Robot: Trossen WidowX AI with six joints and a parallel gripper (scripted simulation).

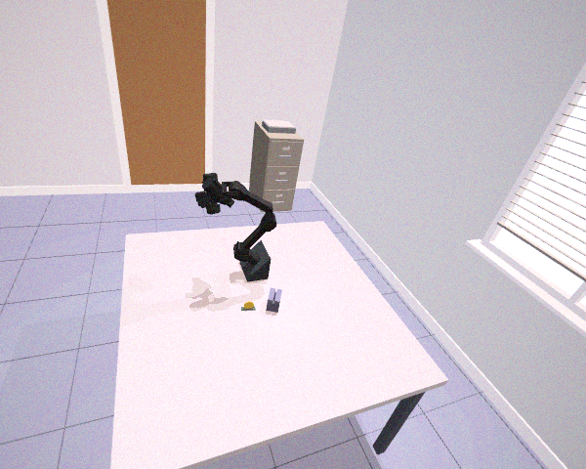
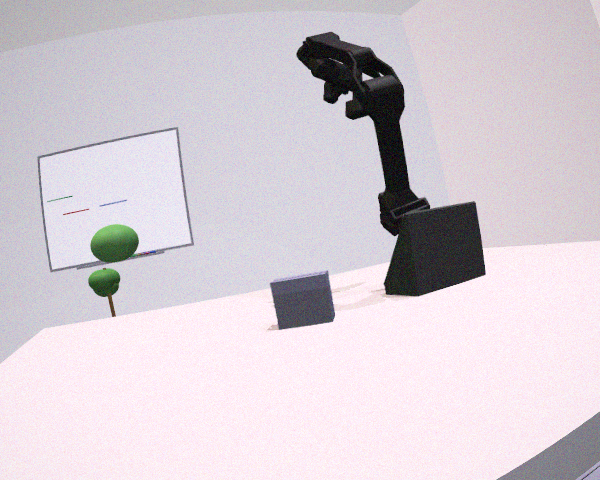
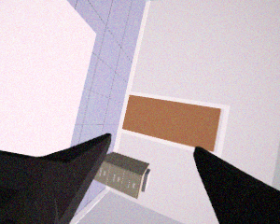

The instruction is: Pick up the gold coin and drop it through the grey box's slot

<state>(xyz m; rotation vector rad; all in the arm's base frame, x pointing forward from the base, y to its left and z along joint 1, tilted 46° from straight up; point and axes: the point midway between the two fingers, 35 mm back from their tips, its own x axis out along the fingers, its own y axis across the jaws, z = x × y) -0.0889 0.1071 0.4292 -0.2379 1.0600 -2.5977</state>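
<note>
My gripper tip is now 420 mm above the coin, 390 mm short of it and 140 mm to the right of it.
</note>
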